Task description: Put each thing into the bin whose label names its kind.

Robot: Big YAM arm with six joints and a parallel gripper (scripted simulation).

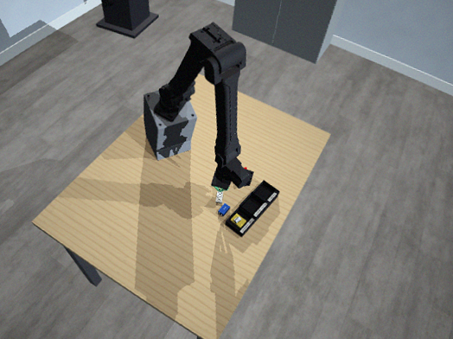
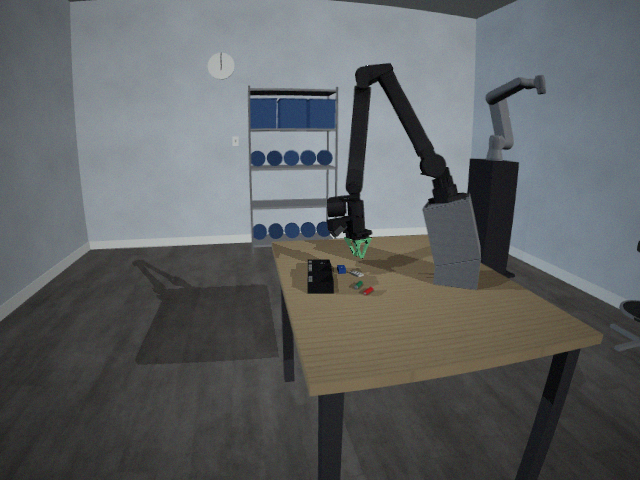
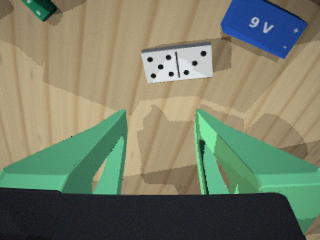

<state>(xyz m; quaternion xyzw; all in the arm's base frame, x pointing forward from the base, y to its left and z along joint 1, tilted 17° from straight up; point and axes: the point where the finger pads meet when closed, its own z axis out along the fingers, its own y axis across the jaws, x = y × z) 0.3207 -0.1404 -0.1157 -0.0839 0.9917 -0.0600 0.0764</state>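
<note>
The white domino lies 1 cm to the right of my hand and 7 cm below it. The rest, counted from my hand: grey-white piece (11 cm ahead, 8 cm to the right, 5 cm below); then blue block (4 cm ahead, 6 cm to the right, 7 cm below); then green piece (4 cm ahead, 11 cm to the left, 7 cm below).
</note>
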